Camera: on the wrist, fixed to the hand. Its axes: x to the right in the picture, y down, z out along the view.
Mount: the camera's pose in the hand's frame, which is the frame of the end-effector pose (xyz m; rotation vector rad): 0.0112 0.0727 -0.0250 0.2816 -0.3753 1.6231
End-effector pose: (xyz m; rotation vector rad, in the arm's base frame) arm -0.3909 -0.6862 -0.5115 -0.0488 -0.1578 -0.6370
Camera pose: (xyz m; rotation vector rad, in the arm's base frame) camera -0.3354 -0.6367 -0.5341 -0.0118 -0.4866 1.0259
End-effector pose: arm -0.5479 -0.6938 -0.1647 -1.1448 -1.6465 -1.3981
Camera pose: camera -0.4860 -0.7137 -0.1222 -1.8688 -0.5363 0.0953
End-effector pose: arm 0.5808 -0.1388 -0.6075 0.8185 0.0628 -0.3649
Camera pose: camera 0.6183 -0.0786 -0.5758 0.8248 -0.9779 1.0337
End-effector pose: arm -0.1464 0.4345 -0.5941 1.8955 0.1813 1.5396
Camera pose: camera -0.1877 0.3952 -0.5413 -1.8084 1.2330 -1.3602
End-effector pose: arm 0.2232 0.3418 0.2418 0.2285 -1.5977 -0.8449
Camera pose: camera 0.2664 0.3773 0.2957 -0.9887 -1.6114 0.6341
